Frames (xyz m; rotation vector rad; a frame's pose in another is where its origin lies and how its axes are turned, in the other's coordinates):
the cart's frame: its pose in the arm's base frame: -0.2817 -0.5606 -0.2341 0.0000 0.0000 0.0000
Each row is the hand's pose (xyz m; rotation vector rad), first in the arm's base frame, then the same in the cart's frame.
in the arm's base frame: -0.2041 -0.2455 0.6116 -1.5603 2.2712 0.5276
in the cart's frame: 0.0776 0.3151 0.8457 -1.5603 2.2712 0.5276
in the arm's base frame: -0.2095 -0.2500 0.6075 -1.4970 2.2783 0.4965
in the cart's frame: 0.0722 0.3106 0.8416 -1.4970 2.2783 0.4965
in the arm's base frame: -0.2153 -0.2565 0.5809 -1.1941 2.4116 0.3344
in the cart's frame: 0.0664 0.3041 0.8150 -1.1941 2.4116 0.3344
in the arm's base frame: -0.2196 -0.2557 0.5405 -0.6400 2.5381 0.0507
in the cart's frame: 0.0621 0.3049 0.7746 -0.6400 2.5381 0.0507
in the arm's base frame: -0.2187 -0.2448 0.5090 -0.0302 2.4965 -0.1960
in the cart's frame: 0.0630 0.3158 0.7431 -0.0302 2.4965 -0.1960
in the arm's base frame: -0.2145 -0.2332 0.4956 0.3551 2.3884 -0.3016
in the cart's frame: 0.0672 0.3274 0.7297 0.3551 2.3884 -0.3016
